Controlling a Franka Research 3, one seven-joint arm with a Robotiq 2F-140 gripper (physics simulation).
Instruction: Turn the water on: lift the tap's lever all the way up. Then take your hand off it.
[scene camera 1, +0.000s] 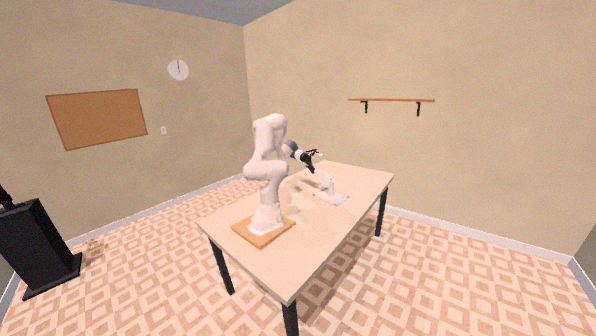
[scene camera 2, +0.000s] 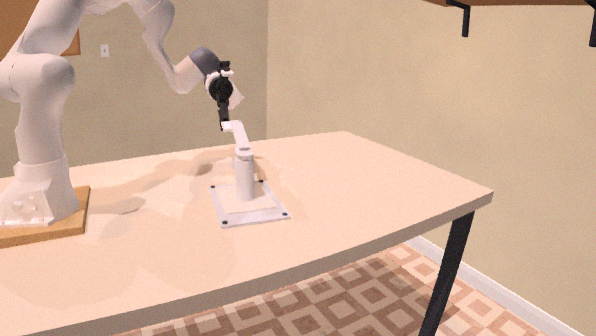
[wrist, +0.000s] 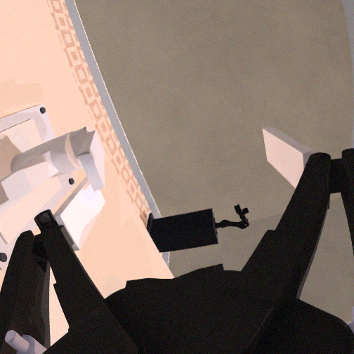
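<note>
The white tap (scene camera 1: 331, 188) (scene camera 2: 244, 177) stands upright on its pale base plate (scene camera 1: 340, 201) (scene camera 2: 255, 219). Its lever (scene camera 1: 326, 175) (scene camera 2: 240, 135) slopes steeply up from the top of the column towards the arm and ends in a flat white pad (scene camera 2: 228, 126) (wrist: 84, 212). My gripper (scene camera 1: 315, 162) (scene camera 2: 223, 95) (wrist: 179, 166) is wide open, with nothing between its fingers. One finger is low, its tip right at the pad; the other finger is high above. Whether the low tip touches the pad cannot be told.
The tap stands on the wooden table (scene camera 1: 300, 260) (scene camera 2: 350, 185), in front of the arm's wooden base board (scene camera 1: 262, 242) (scene camera 2: 70, 227). A wall shelf (scene camera 1: 390, 100) hangs beyond the table. A black stand (scene camera 1: 35, 245) (wrist: 185, 230) is on the floor away from the table.
</note>
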